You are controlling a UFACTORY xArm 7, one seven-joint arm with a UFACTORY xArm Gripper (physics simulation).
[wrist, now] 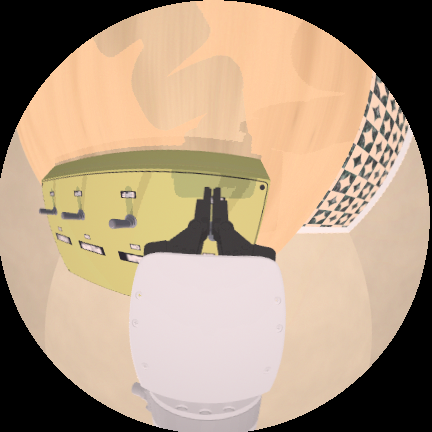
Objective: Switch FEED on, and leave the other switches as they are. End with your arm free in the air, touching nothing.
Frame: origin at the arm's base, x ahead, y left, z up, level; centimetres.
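Seen in the pictures: gripper, fingertip midpoint: (211,196).
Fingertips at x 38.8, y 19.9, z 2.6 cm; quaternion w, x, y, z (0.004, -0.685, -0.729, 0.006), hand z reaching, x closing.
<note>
A point is followed by its place in that frame.
A yellow switch panel (165,200) {z 1.2, x 41.4, y 14.2 cm} lies at the centre left of the wrist view. Three grey lever switches show on it: one at the far left (48,211) {z 4.5, x 42.8, y -15.1 cm}, a second beside it (73,215) {z 4.5, x 42.6, y -3.1 cm}, and a third (122,222) {z 4.8, x 42.0, y 9.0 cm} nearer the middle. A fourth grey lever (211,234) {z 6.1, x 40.7, y 20.2 cm} shows in part between my finger linkages, largely hidden. The label plates are too blurred to read, so I cannot tell which switch is FEED. My gripper (211,196) {z 2.6, x 38.8, y 19.9 cm} is shut and empty, its fingertips over the right part of the panel near that fourth lever; whether they touch anything is unclear.
A wooden table top (280,125) {z -6.8, x 31.5, y 29.0 cm} stretches beyond the panel. A patterned dark and light surface with a white edge (357,160) lies at the right. A beige floor (330,310) shows below. The white gripper body hides the panel's lower right.
</note>
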